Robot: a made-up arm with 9 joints. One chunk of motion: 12 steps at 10 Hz.
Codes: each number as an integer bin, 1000 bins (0 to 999) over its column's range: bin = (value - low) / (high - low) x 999, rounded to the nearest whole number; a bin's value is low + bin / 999 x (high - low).
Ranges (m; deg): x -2.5..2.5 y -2.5..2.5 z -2.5..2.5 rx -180..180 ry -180..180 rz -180..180
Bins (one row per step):
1: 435 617 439 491 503 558
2: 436 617 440 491 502 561
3: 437 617 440 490 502 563
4: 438 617 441 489 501 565
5: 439 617 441 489 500 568
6: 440 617 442 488 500 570
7: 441 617 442 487 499 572
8: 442 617 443 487 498 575
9: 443 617 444 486 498 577
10: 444 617 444 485 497 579
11: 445 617 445 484 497 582
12: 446 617 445 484 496 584
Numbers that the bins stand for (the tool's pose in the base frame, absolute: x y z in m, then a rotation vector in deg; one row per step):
1: -0.3228 0.5881 -0.3028 -3.06 1.26 21.08
2: -0.3178 0.5881 -0.2978 -3.06 0.90 22.16
3: -0.3128 0.5881 -0.2978 -3.42 0.90 22.88
4: -0.3078 0.5881 -0.2928 -3.78 0.54 23.60
5: -0.3028 0.5881 -0.2928 -3.78 0.18 24.68
6: -0.2978 0.5881 -0.2878 -4.14 0.18 25.41
7: -0.2928 0.5881 -0.2878 -4.50 -0.18 26.13
8: -0.2878 0.5881 -0.2828 -4.50 -0.54 27.21
9: -0.2828 0.5881 -0.2778 -4.86 -0.54 27.93
10: -0.2778 0.5881 -0.2778 -5.23 -0.90 28.65
11: -0.2728 0.5881 -0.2728 -5.59 -0.90 29.73
12: -0.2678 0.5881 -0.2728 -5.59 -1.26 30.45

